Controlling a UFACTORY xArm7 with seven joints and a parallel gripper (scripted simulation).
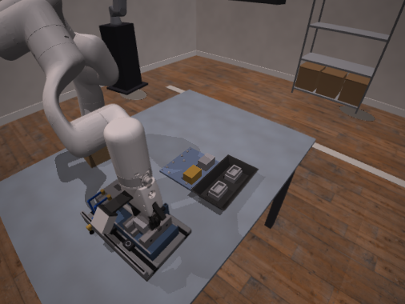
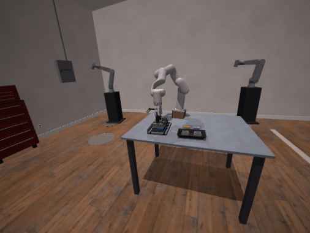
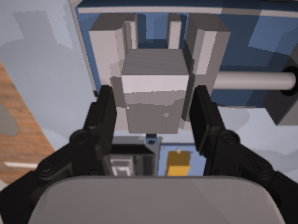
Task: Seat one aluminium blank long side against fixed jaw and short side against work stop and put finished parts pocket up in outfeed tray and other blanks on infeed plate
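The black work stop rod is 50 mm to the left of my hand, 30 mm below it and 10 mm ahead of it. Also, from my hand: vise: 80 mm below, 70 mm behind, 10 mm to the left; vise screw rod: 90 mm behind, 40 mm below, 10 mm to the left; brass blank: 270 mm to the left, 100 mm below, 30 mm behind.
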